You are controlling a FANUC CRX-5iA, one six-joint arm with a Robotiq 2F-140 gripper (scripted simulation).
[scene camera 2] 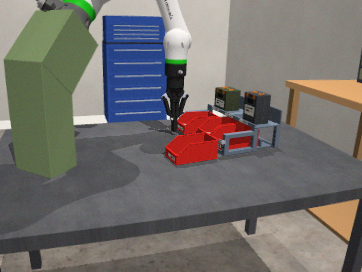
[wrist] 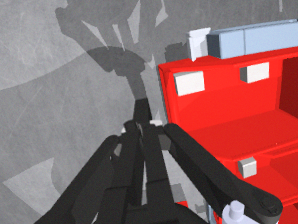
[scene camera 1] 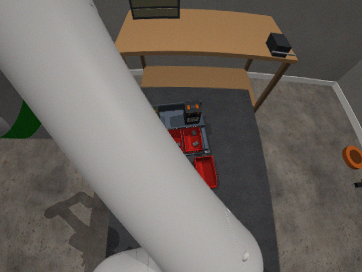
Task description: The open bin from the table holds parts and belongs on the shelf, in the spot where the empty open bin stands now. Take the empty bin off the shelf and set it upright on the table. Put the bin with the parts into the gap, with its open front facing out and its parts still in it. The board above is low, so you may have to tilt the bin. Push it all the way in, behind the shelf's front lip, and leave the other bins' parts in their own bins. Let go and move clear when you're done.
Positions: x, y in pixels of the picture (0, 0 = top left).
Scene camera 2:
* my gripper: 173, 131
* grey shelf: 275, 115
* dark box: 256, 109
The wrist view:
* my gripper: 143, 108
